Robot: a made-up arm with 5 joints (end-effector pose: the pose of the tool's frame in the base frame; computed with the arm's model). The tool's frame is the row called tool. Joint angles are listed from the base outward.
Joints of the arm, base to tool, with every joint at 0 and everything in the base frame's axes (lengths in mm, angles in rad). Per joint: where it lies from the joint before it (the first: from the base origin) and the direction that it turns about. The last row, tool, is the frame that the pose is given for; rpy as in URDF.
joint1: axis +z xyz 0 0 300
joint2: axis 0 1 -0.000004 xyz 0 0 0
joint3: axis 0 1 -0.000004 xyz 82 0 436
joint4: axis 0 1 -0.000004 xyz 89 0 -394
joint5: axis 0 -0.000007 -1 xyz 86 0 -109
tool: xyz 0 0 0 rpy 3.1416 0 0
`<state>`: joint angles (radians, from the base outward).
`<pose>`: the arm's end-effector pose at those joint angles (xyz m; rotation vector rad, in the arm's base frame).
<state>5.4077 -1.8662 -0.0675 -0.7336 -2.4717</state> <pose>-0.0839 0.1006 0.6108 0.3317 0.3402 -0.2017</pose>
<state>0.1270 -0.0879 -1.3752 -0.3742 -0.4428</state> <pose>0.5229 0.0668 0.8993 1.6971 0.4970 2.2871</pose>
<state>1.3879 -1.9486 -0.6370 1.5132 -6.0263</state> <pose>-0.0302 -0.1635 0.6204 -1.8584 -1.1794 -0.8901</pose>
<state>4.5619 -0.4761 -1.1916 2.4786 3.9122</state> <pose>-0.0355 -0.2341 0.7144 -2.2550 -0.7594 -0.4674</pose>
